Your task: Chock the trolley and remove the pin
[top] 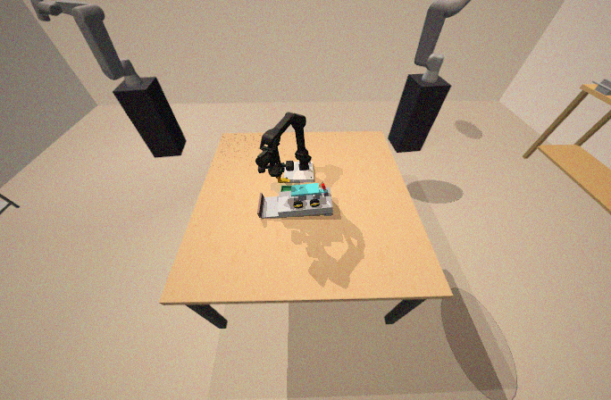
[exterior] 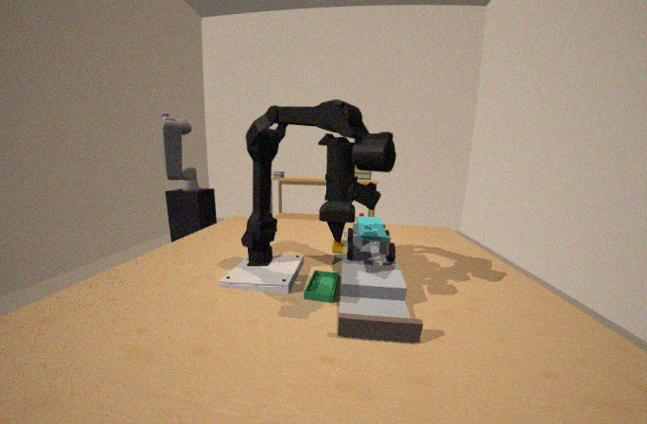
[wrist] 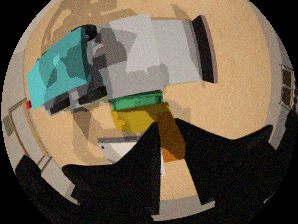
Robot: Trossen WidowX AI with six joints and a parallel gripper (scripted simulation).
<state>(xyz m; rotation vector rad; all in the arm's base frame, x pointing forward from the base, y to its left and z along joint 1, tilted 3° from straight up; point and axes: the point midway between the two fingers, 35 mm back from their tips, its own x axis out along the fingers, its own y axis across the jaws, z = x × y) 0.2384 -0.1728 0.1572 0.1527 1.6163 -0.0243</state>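
The red-headed stop pin is 240 mm to the left of my gripper tip, 90 mm ahead of it and 30 mm below it. Also, from my gripper tip: green tray: 170 mm below, 60 mm to the left, 30 mm behind; then teal trolley: 140 mm to the left, 100 mm ahead, 40 mm below; then yellow chock: 20 mm to the left, 10 mm below.
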